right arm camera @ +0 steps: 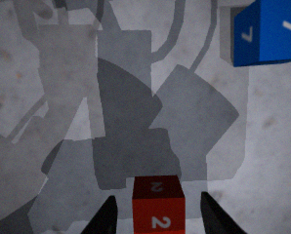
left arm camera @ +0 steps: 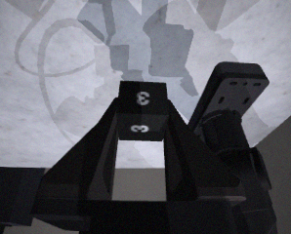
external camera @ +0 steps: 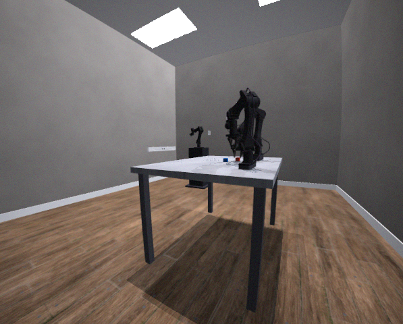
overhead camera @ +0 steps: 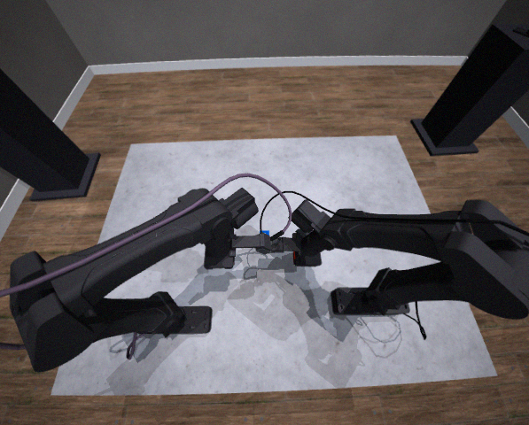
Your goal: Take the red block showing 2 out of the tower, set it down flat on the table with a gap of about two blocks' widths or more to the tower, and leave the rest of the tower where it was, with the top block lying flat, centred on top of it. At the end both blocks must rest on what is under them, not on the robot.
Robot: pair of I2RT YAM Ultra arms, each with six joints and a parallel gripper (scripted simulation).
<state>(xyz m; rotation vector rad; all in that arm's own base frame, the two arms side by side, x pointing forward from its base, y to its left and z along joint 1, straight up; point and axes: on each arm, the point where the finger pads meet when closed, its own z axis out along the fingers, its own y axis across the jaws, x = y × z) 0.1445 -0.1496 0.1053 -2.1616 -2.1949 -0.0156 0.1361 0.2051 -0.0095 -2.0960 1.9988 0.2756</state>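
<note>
Now: right hand 10 mm to the left of the red block showing 2 and 20 mm above it. Round my right hand: black block showing 3: 20 mm behind, 210 mm to the left, 90 mm above; then blue block showing 7: 80 mm ahead, 90 mm to the left, 20 mm below.
The black block showing 3 lies right at my left hand. Round my left hand: red block showing 2 (220 mm to the right, 110 mm below, 20 mm ahead); blue block showing 7 (120 mm to the right, 110 mm below, 100 mm ahead).
</note>
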